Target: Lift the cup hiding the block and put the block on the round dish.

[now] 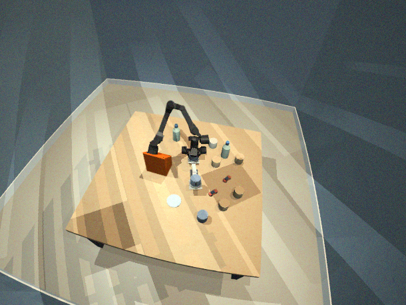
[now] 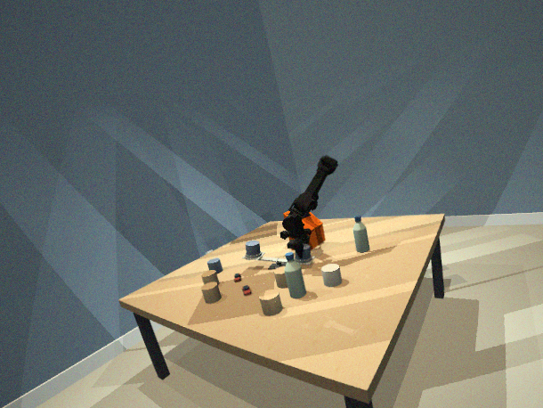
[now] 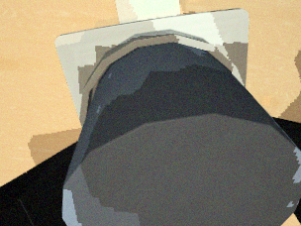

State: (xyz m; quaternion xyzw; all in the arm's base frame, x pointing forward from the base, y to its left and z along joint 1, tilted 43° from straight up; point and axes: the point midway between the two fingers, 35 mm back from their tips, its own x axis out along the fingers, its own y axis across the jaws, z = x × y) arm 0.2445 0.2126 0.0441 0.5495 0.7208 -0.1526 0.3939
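The grey block is 1 cm below my gripper tip. Round my gripper tip: pale cylinder 22 cm to the left, 8 cm ahead, 2 cm below; pale beam 12 cm to the right, 6 cm ahead, 1 cm below; pale round dish 39 cm to the right, 5 cm below.
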